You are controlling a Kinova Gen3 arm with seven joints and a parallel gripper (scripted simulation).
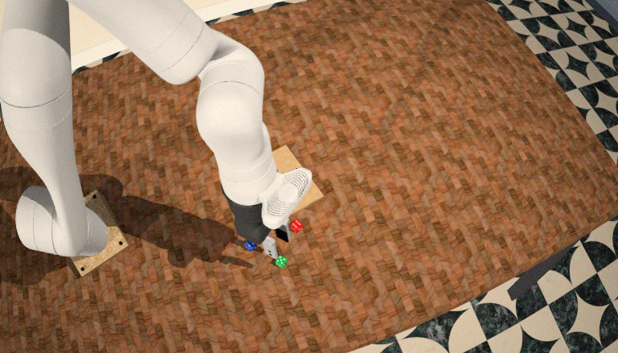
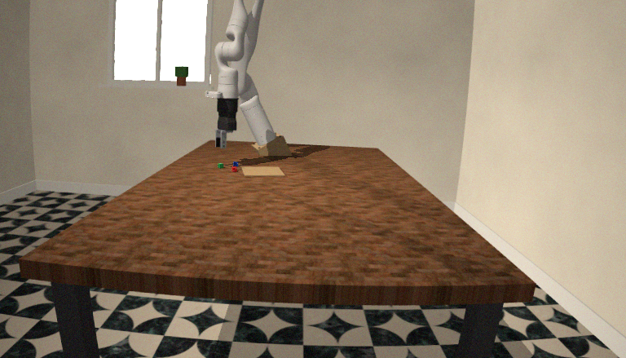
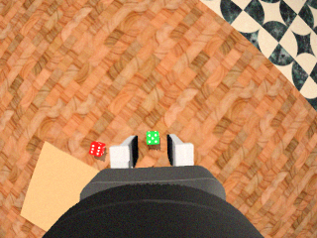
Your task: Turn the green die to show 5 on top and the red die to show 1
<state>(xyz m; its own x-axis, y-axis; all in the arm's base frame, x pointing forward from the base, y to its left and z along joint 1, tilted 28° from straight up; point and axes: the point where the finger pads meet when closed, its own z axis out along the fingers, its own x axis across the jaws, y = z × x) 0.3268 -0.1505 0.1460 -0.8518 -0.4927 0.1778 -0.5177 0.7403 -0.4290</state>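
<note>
My hand is 90 mm above the green die. The rest, counted from my hand: tan mat 150 mm to the left, 90 mm below, 60 mm ahead; then red die 90 mm below, 60 mm ahead, 50 mm to the left; then blue die 90 mm below, 60 mm to the left, 30 mm behind.
</note>
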